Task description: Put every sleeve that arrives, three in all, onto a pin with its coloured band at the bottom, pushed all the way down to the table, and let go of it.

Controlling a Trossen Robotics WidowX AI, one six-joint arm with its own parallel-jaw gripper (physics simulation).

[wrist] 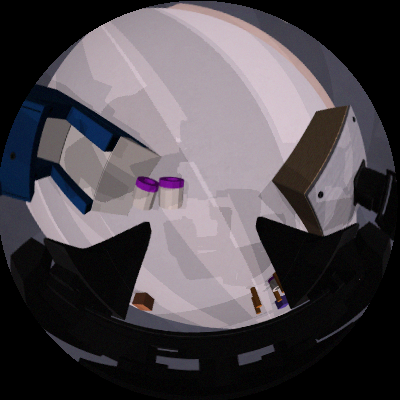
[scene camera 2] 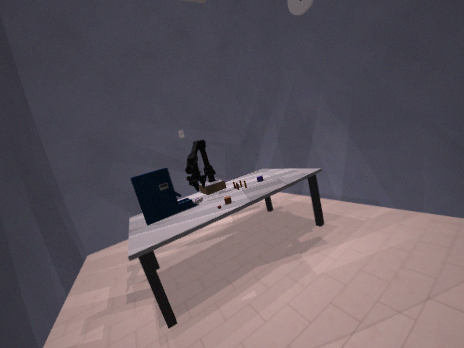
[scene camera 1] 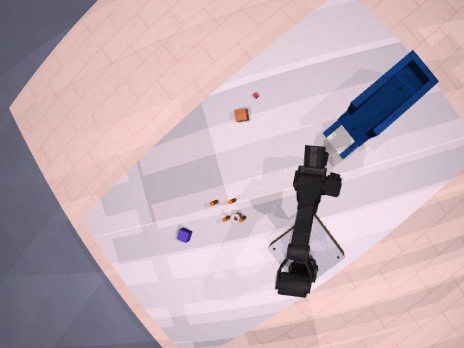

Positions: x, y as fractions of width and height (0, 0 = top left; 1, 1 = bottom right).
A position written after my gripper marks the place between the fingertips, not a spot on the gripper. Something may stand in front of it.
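There is a ramp (scene camera 1: 0.73, 0.42) here, and I find the same ramp in the wrist view too (wrist: 0.25, 0.42). My gripper (wrist: 0.51, 0.56) is open, holding nothing.
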